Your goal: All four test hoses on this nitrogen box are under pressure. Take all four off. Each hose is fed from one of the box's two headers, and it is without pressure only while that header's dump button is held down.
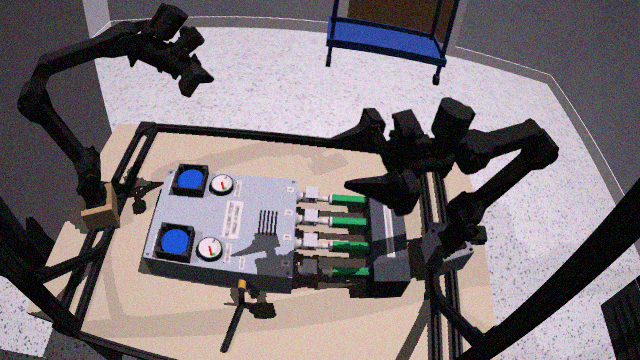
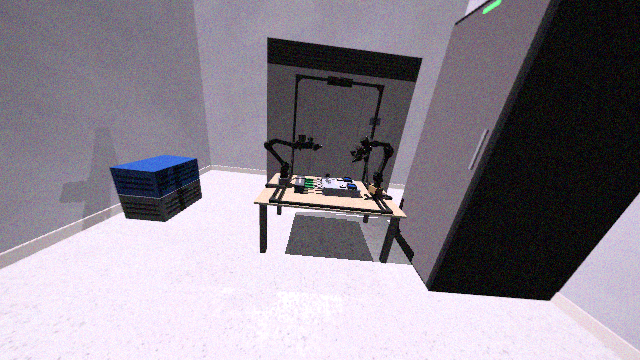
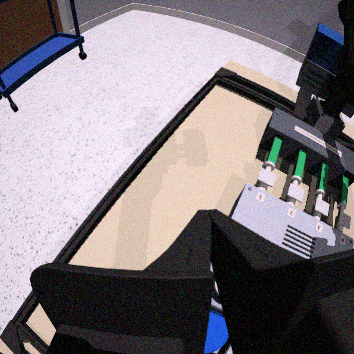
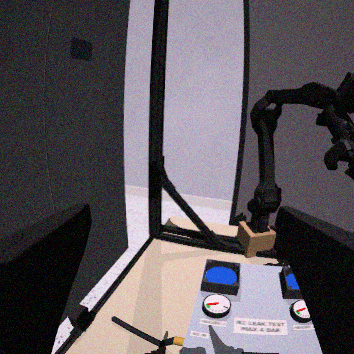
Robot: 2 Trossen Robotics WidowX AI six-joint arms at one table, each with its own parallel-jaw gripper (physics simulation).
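Places are measured from the left arm's base along level axes (x left, y down, z back), in metres.
Pixels of known places: left gripper, fingertip midpoint: [image 1: 212, 80] [image 2: 352, 162] [image 3: 206, 218]; right gripper, fingertip midpoint: [image 1: 335, 162] [image 2: 320, 145] [image 4: 186, 216]; left arm's base, origin of the base link: [image 1: 96, 198] [image 2: 376, 186] [image 4: 257, 226]; right arm's base, origin of the base link: [image 1: 452, 240] [image 2: 283, 176] [image 3: 329, 109].
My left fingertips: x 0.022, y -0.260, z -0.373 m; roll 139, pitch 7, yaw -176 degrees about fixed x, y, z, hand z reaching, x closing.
Ahead of a thing's pixels: the offset from my left fingertips to its top centre. "*": to the spot under its first point.
The grey nitrogen box [image 1: 247, 221] [image 2: 340, 187] [image 3: 281, 221] [image 4: 260, 316] lies on the table. It carries two blue dump buttons [image 1: 190, 178] [image 1: 174, 241] [image 4: 220, 274], each beside a round gauge [image 1: 221, 184] [image 1: 209, 248]. Four green hoses [image 1: 348, 200] [image 1: 348, 222] [image 1: 351, 246] [image 1: 351, 271] [image 3: 274, 149] are plugged into its right side and run into a dark block @(* dy +0.263, dx -0.395, dz -0.297 m) [image 1: 390, 257]. My left gripper [image 1: 206, 78] [image 2: 355, 154] [image 3: 206, 218] is shut and empty, high up beyond the table's far left edge. My right gripper [image 1: 340, 161] [image 2: 316, 146] [image 4: 186, 216] is open and empty above the hoses.
A black lever @(* dy +0.330, dx -0.412, dz +0.078 m) [image 1: 233, 321] with a yellow tip @(* dy +0.295, dx -0.339, dz +0.032 m) [image 1: 241, 283] sticks out of the box's near side. A black frame rail [image 1: 247, 135] rims the table. A blue cart [image 1: 386, 39] stands behind it. A blue crate [image 2: 166, 171] and a grey cabinet [image 2: 461, 143] stand on the floor.
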